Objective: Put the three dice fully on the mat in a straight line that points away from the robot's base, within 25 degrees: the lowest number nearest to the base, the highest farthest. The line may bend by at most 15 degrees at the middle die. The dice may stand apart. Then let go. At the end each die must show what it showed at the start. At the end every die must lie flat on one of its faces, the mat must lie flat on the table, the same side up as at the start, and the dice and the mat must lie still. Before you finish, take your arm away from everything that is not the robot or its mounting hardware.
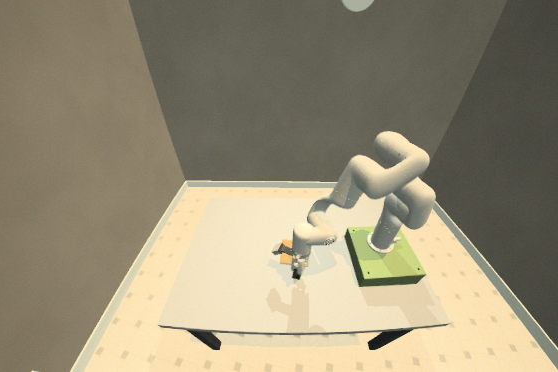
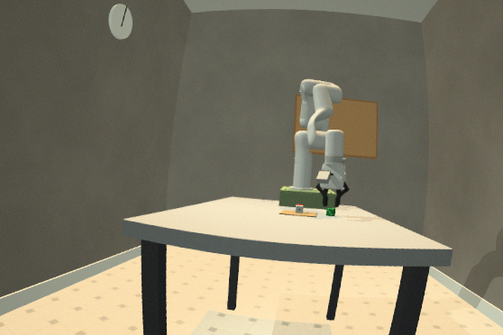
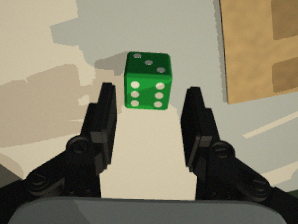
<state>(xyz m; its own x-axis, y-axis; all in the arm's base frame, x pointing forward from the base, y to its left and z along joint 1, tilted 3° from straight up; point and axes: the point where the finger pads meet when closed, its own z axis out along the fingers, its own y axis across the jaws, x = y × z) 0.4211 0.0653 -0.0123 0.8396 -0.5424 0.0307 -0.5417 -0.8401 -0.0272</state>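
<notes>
Right now my hand is 40 mm above the green die. Also, from my hand: red die: 60 mm behind, 120 mm to the right, 40 mm below; white die: 10 mm behind, 130 mm to the right, 40 mm below; mat: 10 mm behind, 130 mm to the right, 50 mm below.
</notes>
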